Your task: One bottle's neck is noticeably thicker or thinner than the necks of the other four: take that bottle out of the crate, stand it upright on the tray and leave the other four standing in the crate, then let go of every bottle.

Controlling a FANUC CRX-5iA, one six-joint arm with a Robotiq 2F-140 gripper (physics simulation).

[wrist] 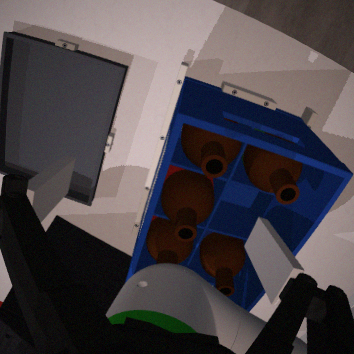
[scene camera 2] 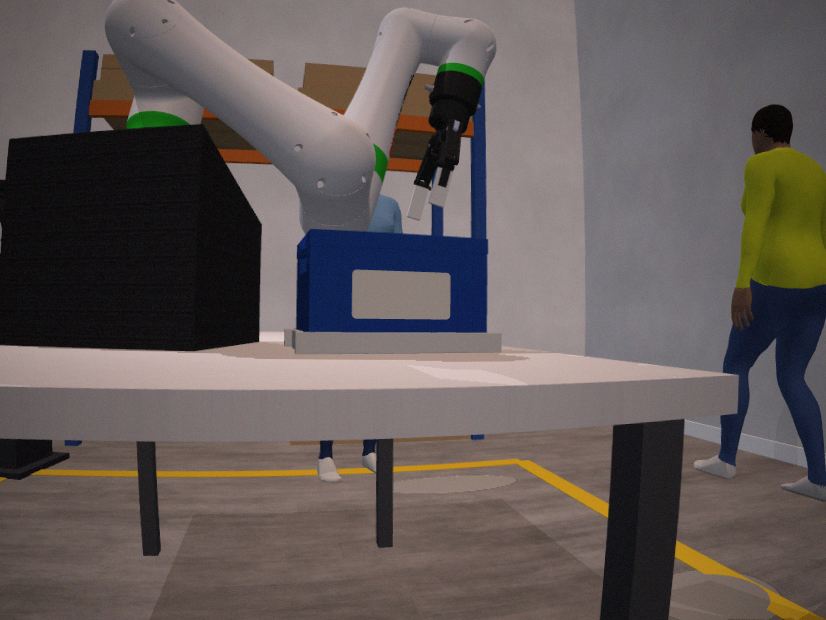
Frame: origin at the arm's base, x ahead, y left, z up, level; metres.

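Seen in the pictures: gripper, between the fingertips: (wrist: 164, 205) (scene camera 2: 423, 212); arm's base, origin of its link: (scene camera 2: 152, 175).
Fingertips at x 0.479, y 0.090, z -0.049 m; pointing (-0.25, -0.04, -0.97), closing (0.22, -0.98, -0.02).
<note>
Pixels of each thing's top centre, then the offset from my fingertips to it. "pt": a spot on its surface instead.
- blue crate, centre of its top: (wrist: 219, 248) (scene camera 2: 387, 241) 0.066 m back, 0.105 m right, 0.071 m down
- dark grey tray, a spot on its surface: (wrist: 60, 110) pt 0.105 m back, 0.161 m left, 0.241 m down
The blue crate (scene camera 2: 325, 286) (wrist: 202, 104) holds five upright brown bottles in the wrist view: two at the top, left (wrist: 197, 142) and right (wrist: 265, 162), one at middle left (wrist: 186, 197), two at the bottom, left (wrist: 167, 240) and right (wrist: 220, 252). The middle right compartment has no bottle. The arm partly covers the bottom left neck. I cannot tell surely which neck differs; the top two look wide but may be nearer the camera. The dark grey tray (wrist: 60, 110) bears no bottle and does not show in scene camera 2. My gripper (scene camera 2: 427, 200) (wrist: 164, 205) is open and empty, above the crate.
A large black block (scene camera 2: 100, 246) (wrist: 90, 250) stands left of the crate in scene camera 2. Light rails (scene camera 2: 397, 343) (wrist: 162, 137) run along the crate's base. Small brackets (wrist: 66, 45) border the tray. A person in yellow (scene camera 2: 783, 220) stands at the right, beyond the table (scene camera 2: 333, 413).
</note>
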